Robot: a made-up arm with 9 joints.
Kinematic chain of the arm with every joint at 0, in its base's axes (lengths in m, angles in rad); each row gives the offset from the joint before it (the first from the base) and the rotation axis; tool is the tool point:
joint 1: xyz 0 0 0.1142 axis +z
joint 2: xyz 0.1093 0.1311 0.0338 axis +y
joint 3: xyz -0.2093 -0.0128 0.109 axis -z
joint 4: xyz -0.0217 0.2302 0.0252 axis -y
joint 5: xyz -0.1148 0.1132 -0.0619 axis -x
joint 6: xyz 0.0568 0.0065 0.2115 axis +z
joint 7: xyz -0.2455 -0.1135 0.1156 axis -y
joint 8: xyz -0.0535 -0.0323 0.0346 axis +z
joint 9: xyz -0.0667 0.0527 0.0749 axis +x
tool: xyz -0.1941 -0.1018 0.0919
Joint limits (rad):
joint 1: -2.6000..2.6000
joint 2: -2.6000..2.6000
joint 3: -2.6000..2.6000
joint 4: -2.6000..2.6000
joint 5: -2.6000..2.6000
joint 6: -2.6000..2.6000
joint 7: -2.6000..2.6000
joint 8: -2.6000..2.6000
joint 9: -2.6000..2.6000
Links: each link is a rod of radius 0.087 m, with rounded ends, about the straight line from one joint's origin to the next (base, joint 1, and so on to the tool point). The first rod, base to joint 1, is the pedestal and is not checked.
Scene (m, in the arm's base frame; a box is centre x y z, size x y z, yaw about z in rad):
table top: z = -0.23
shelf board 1: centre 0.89 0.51 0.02 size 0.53 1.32 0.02 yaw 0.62
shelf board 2: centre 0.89 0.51 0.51 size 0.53 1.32 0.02 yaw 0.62
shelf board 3: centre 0.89 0.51 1 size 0.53 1.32 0.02 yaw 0.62
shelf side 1: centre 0.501 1.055 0.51 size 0.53 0.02 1 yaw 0.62
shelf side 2: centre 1.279 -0.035 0.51 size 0.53 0.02 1 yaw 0.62
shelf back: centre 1.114 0.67 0.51 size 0.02 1.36 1 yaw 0.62
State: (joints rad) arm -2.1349 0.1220 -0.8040 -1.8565 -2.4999 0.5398 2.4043 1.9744 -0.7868
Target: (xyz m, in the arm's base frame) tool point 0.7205 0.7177 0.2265
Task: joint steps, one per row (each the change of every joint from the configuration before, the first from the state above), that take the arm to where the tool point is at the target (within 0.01 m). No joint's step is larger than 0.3 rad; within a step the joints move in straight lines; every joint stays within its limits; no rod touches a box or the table.
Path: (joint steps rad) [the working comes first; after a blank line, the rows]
Joints at the target: -2.1380 -0.1847 -0.8281 -1.7076 -2.4745 0.7139 2.4821 1.8942 -0.8274
Straight joint move there: touches shelf board 2.

1: -0.1155 0.0739 0.0050 -0.0195 0.2970 0.0376 0.0652 -0.1210 -0.0449
2: -0.1155 0.0739 0.0051 -0.0194 0.2969 0.0376 0.0653 -0.1211 -0.0449
3: -0.1155 0.0739 0.0050 -0.0195 0.2970 0.0376 0.0652 -0.1210 -0.0448
4: -0.0129 -0.0750 -0.0872 0.1996 0.1013 0.1954 0.0000 -0.0155 -0.0255
5: -0.0130 -0.0749 -0.0873 0.1996 0.1013 0.1954 0.0000 -0.0154 -0.0254
6: 0.0923 -0.0947 0.0338 -0.0480 -0.2670 -0.0823 -0.0295 0.0785 0.0362
7: 0.0923 -0.0946 0.0338 -0.0480 -0.2670 -0.0824 -0.0294 0.0784 0.0362
8: 0.0923 -0.0946 0.0339 -0.0479 -0.2671 -0.0824 -0.0295 0.0785 0.0362
9: 0.0924 -0.0946 0.0338 -0.0480 -0.2670 -0.0824 -0.0295 0.0784 0.0363

